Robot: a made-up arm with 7 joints.
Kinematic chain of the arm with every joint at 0, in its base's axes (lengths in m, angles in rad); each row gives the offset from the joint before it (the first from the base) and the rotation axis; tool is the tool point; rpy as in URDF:
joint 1: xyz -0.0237 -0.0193 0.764 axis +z
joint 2: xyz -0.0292 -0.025 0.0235 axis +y
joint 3: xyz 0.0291 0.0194 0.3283 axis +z
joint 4: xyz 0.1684 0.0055 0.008 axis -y
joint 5: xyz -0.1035 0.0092 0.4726 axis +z
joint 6: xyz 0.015 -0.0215 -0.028 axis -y
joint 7: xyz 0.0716 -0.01 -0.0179 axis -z
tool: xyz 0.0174 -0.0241 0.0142 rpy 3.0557 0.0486 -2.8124
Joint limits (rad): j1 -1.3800..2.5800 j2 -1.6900..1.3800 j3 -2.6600..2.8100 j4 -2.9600..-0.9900 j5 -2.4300..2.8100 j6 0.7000..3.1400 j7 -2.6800..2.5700
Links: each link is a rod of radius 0.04 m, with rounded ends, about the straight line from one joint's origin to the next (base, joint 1, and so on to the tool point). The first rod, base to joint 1, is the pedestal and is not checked.
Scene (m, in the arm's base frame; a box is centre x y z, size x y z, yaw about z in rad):
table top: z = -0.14
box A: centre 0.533 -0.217 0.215 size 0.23 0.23 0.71 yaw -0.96
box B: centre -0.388 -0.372 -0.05 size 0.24 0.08 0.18 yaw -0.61
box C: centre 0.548 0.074 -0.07 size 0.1 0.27 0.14 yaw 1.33
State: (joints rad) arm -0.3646 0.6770 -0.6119 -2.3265 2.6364 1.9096 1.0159
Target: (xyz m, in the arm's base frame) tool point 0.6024 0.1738 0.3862
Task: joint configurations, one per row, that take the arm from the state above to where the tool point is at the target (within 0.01 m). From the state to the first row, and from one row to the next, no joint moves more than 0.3 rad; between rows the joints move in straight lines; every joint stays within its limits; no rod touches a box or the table.
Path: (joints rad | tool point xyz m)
1: -0.2158 0.8059 -0.4890 -2.4729 2.6798 1.6392 1.0329 | 0.2753 -0.2894 0.3874
2: -0.0671 0.9347 -0.3661 -2.6192 2.7232 1.3687 1.0500 | 0.2212 -0.1496 0.3294
3: 0.0817 1.0636 -0.2432 -2.7656 2.7666 1.0983 1.0670 | 0.1242 -0.0420 0.3106
4: 0.2304 1.1925 -0.1203 -2.9120 2.8100 0.8278 1.0841 | 0.0079 0.0214 0.3302
5: 0.2295 1.1394 -0.0974 -2.6159 2.7965 1.0602 1.0469 | 0.1463 0.0497 0.2652
6: 0.2286 1.0863 -0.0746 -2.3199 2.7829 1.2925 1.0096 | 0.3033 0.0883 0.2509
7: 0.2276 1.0332 -0.0517 -2.0238 2.7694 1.5248 0.9724 | 0.4614 0.1318 0.2919
8: 0.2267 0.9801 -0.0289 -1.7278 2.7558 1.7571 0.9352 | 0.6024 0.1738 0.3862

